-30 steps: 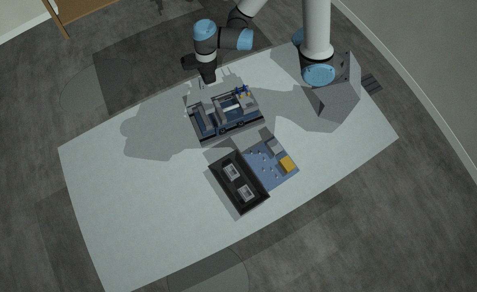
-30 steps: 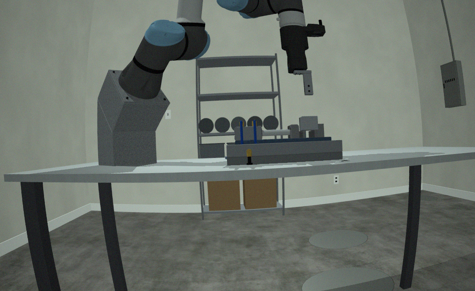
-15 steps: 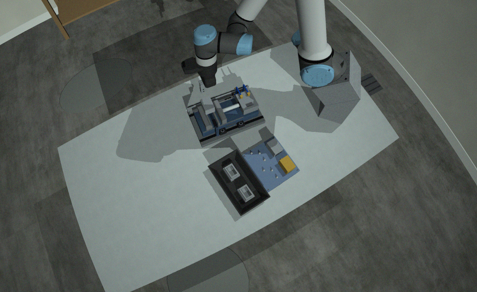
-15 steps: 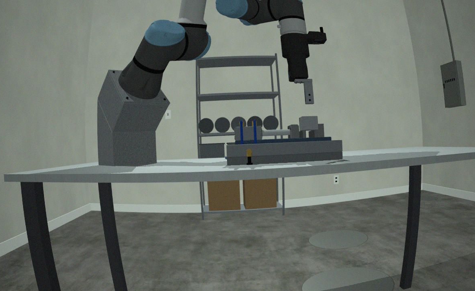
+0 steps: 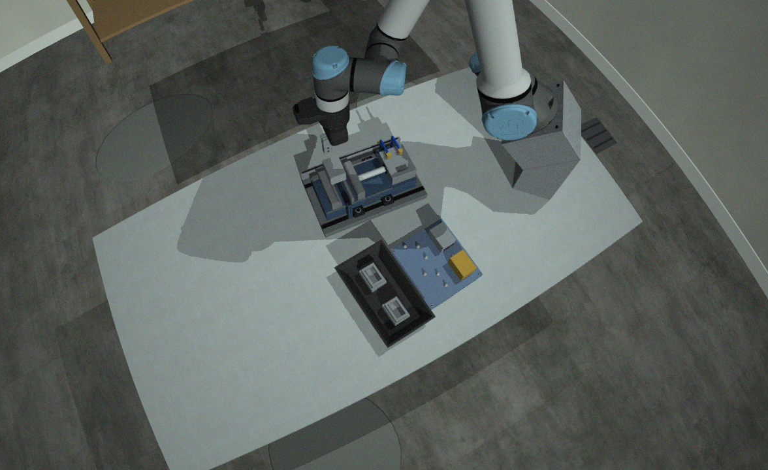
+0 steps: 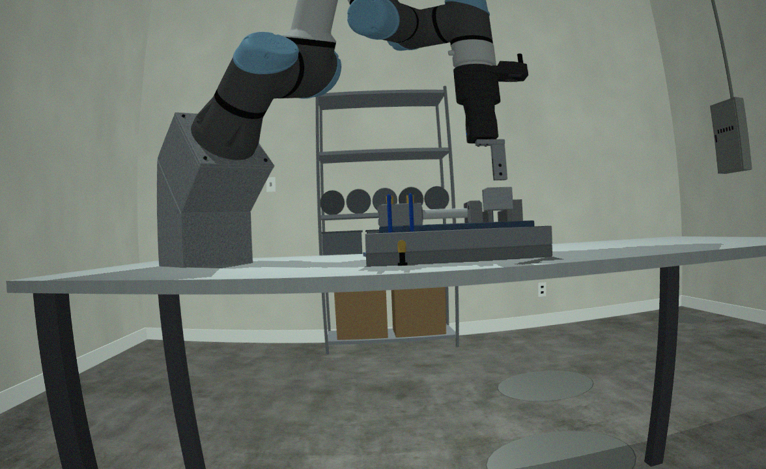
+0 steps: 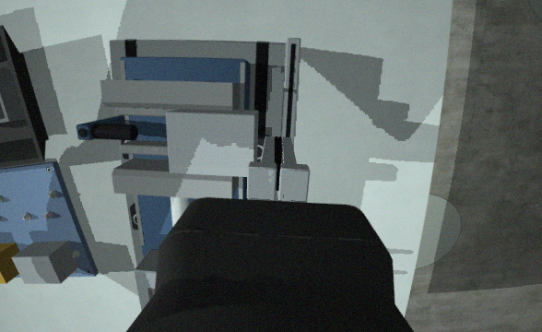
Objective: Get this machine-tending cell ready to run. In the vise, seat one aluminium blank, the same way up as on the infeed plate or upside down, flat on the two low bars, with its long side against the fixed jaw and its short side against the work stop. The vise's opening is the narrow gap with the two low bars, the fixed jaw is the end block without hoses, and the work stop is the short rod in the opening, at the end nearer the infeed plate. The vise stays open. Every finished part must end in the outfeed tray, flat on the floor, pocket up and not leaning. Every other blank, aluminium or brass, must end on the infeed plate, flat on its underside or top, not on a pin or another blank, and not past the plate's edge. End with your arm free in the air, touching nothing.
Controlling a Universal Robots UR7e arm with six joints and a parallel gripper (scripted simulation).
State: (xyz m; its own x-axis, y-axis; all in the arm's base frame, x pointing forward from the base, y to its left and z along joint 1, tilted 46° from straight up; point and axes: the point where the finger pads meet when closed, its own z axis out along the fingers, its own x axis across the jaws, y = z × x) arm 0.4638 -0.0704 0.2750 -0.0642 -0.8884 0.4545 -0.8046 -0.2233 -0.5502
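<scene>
My hand is 40 mm short of the fixed jaw, 80 mm to the right of it and 70 mm above it. Round my hand: vise: 60 mm behind, 90 mm to the left, 100 mm below; piston rod: 80 mm behind, 90 mm to the left, 70 mm below; hose block: 160 mm behind, 100 mm to the left, 70 mm below.
</scene>
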